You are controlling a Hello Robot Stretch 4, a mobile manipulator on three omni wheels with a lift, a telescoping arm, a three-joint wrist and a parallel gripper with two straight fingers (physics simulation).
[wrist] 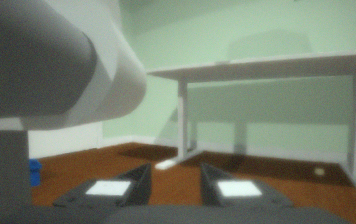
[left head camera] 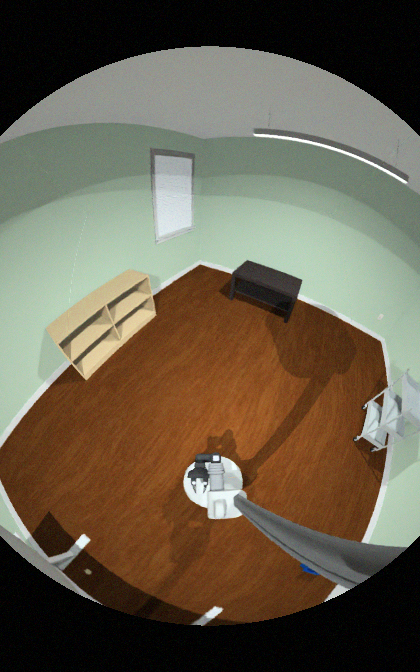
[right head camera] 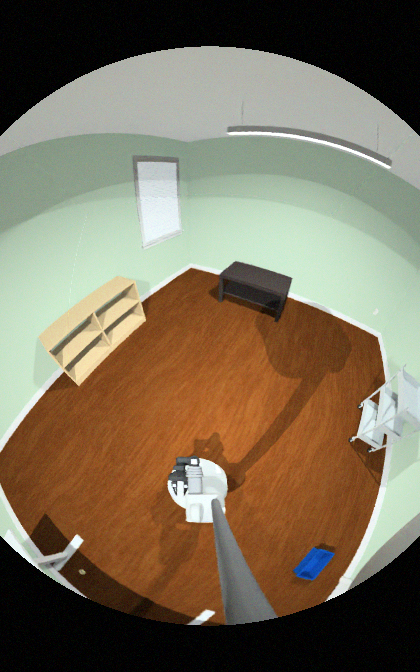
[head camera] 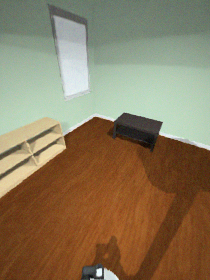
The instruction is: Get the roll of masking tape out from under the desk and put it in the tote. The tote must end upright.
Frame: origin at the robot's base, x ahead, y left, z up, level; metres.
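Seen in the pictures: gripper, fingertip midpoint: (wrist: 175,177) (right head camera: 179,495).
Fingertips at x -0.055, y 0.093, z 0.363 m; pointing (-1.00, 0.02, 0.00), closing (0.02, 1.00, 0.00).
Note:
Offsets run from my fingertips to a thing's middle.
A small beige object {dx -1.123, dy +0.976, dz -0.377 m} (left head camera: 88,571) (right head camera: 82,572) (wrist: 319,171), apparently the roll of masking tape, lies on the shadowed floor under the desk (left head camera: 81,544) (right head camera: 75,545) (wrist: 260,69), between its pale legs. Its shape is too blurred to make out. The blue tote {dx -0.932, dy -0.937, dz -0.331 m} (left head camera: 310,569) (right head camera: 314,563) (wrist: 34,172) stands upright on the floor; the mast partly hides it in the left head view. My gripper (wrist: 175,177) is open and empty, its two fingers apart. It is folded in above the base, faces the desk side and is well away from both tape and tote.
A dark low table (head camera: 139,122) (left head camera: 267,277) (right head camera: 256,276) stands by the far wall. A light wooden shelf unit (head camera: 45,126) (left head camera: 102,300) (right head camera: 90,306) stands along the left wall. A white three-tier cart (left head camera: 375,424) (right head camera: 370,424) stands at the right wall.

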